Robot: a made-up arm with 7 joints.
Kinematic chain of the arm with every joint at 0, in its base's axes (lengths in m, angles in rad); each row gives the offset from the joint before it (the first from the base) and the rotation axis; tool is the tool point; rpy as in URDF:
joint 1: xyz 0 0 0.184 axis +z
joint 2: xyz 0 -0.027 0.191 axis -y
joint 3: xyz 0 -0.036 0.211 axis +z
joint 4: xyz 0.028 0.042 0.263 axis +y
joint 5: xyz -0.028 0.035 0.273 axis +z
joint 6: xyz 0 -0.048 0.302 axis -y
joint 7: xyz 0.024 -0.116 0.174 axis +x
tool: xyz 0 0 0 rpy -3.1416 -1.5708 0
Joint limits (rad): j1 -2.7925..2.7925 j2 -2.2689..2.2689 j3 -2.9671..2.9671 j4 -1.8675..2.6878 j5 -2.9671..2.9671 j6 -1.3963..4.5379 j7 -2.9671..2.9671
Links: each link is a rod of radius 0.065 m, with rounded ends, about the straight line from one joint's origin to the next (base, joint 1, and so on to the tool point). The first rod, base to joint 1, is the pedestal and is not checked.
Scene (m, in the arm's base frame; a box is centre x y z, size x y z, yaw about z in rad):
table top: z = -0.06
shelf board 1: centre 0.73 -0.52 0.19 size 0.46 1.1 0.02 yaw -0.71
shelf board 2: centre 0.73 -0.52 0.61 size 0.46 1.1 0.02 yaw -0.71
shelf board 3: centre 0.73 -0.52 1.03 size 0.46 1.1 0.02 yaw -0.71
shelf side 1: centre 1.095 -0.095 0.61 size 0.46 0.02 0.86 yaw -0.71
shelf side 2: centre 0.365 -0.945 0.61 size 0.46 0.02 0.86 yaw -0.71
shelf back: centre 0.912 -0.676 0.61 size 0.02 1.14 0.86 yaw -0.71
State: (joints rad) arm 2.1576 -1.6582 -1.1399 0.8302 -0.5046 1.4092 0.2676
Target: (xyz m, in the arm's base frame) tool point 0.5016 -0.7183 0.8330
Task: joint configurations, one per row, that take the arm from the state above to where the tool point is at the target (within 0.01 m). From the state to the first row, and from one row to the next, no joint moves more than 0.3 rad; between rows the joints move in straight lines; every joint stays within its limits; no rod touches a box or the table.
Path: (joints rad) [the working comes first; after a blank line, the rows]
Joints at the target: 1.3502 0.2689 -2.1438 1.6605 -0.1836 0.9835 0.2676
Straight joint move there: touches shelf board 3.

1: 2.0421 -1.3974 -1.1253 1.0446 -0.4124 1.4038 0.3297
2: 1.9267 -1.1366 -1.1108 1.2589 -0.3202 1.3984 0.3918
3: 1.8112 -0.8758 -1.0962 1.4733 -0.2280 1.3929 0.4538
4: 1.6957 -0.6150 -1.0817 1.6876 -0.1359 1.3875 0.5159
5: 1.5802 -0.3542 -1.0671 1.9020 -0.0437 1.3821 0.5780
6: 1.4648 -0.0934 -1.0525 2.1163 0.0485 1.3767 0.6401
7: 1.4361 -0.0028 -1.3254 2.0023 -0.0095 1.2784 0.5469
8: 1.4075 0.0878 -1.5982 1.8884 -0.0676 1.1801 0.4538
9: 1.3789 0.1784 -1.8710 1.7744 -0.1256 1.0818 0.3607
10: 1.3502 0.2689 -2.1438 1.6605 -0.1836 0.9835 0.2676

